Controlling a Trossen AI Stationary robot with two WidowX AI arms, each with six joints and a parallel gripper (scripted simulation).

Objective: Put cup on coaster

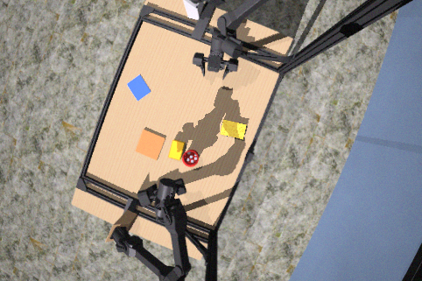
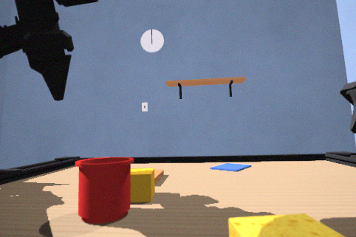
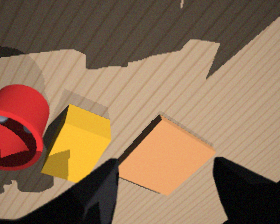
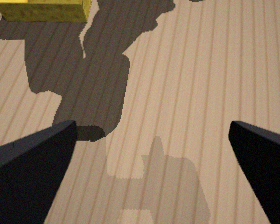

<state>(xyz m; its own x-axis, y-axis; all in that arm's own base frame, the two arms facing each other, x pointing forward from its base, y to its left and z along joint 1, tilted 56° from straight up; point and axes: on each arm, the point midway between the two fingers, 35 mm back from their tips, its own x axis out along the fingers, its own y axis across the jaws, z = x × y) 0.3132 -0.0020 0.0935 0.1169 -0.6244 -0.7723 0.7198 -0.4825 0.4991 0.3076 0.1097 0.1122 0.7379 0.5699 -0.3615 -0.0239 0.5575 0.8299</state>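
My left gripper is now 70 mm past the red cup, 120 mm to the left of it and 170 mm above it. Also, from my left hand: yellow block: 10 mm ahead, 130 mm to the right, 180 mm below; then orange square: 140 mm ahead, 110 mm to the right, 190 mm below; then thin blue square: 280 mm ahead, 350 mm to the right, 200 mm below.
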